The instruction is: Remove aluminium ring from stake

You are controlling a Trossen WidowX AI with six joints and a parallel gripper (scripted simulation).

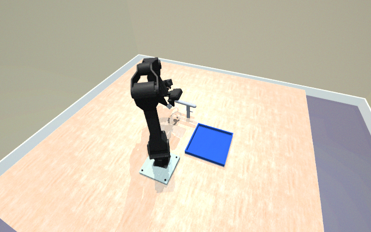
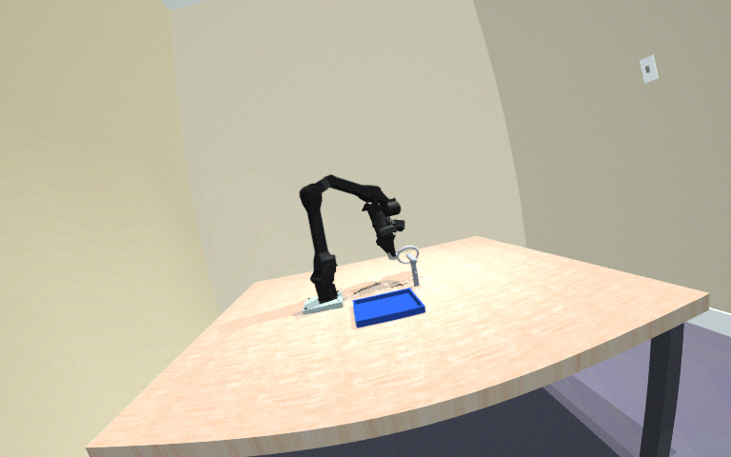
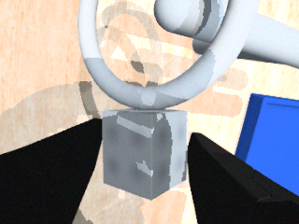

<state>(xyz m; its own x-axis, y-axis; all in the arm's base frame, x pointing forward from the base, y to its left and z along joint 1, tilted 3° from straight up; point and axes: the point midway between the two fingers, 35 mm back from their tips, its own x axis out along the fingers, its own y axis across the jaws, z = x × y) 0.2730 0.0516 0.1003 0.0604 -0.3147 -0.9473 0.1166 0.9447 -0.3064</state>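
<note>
Right now the blue tray is 23 cm to the right of my gripper tip, 12 cm behind it and 9 cm below it. Also, from my gripper tip: aluminium ring: 5 cm ahead.
</note>
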